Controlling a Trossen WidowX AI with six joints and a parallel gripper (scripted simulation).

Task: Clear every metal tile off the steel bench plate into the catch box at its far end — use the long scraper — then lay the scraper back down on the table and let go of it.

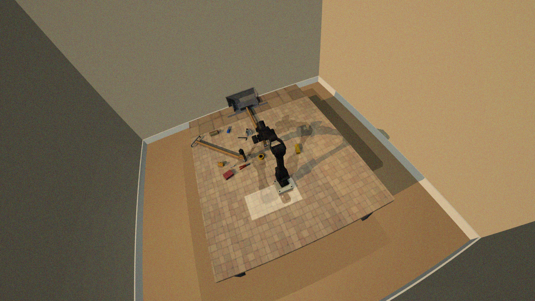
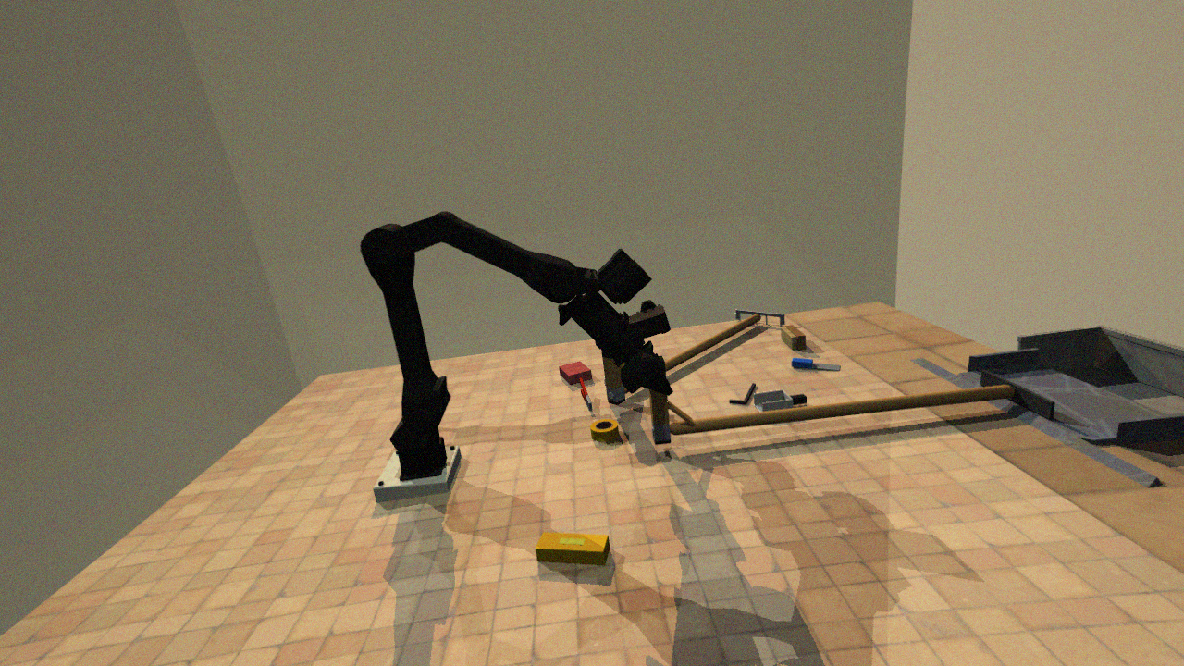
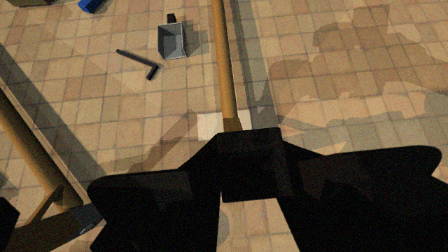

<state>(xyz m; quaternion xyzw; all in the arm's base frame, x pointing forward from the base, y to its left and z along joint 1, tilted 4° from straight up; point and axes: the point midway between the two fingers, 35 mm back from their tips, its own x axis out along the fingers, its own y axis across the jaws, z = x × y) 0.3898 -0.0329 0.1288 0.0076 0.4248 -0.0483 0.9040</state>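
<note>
The yellow tape roll lies 110 mm behind my gripper tip, 90 mm below it and 80 mm to the left of it. From my gripper tip the other things lie so: red screwdriver: 230 mm to the left, 120 mm behind, 90 mm below; hex key: 170 mm ahead, 130 mm to the left, 100 mm below; small grey box: 230 mm ahead, 100 mm below, 70 mm to the left.
</note>
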